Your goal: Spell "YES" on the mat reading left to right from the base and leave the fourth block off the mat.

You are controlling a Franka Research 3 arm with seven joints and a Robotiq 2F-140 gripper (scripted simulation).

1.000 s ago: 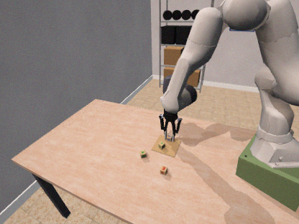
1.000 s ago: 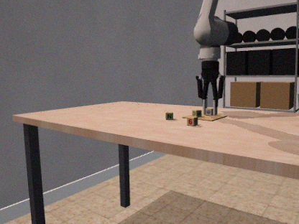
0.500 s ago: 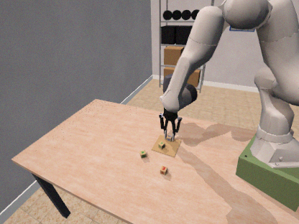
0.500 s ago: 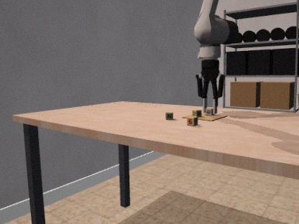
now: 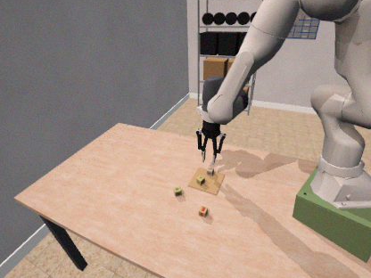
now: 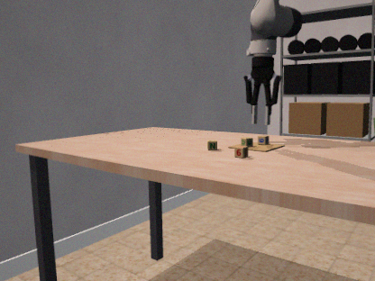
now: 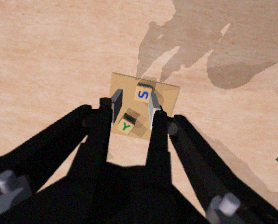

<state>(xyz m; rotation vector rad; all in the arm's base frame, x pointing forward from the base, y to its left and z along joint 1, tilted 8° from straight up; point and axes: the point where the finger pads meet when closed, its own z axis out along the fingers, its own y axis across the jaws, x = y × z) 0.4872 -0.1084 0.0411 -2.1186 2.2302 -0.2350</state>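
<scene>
Now: hand 90 mm above the Y block, 70 mm to the right of it and 20 mm short of it. Also, from my hand: green N block: 170 mm to the left, 110 mm ahead, 90 mm below; S block: 90 mm below, 10 mm behind; tan mat: 100 mm below, 50 mm to the left.
</scene>
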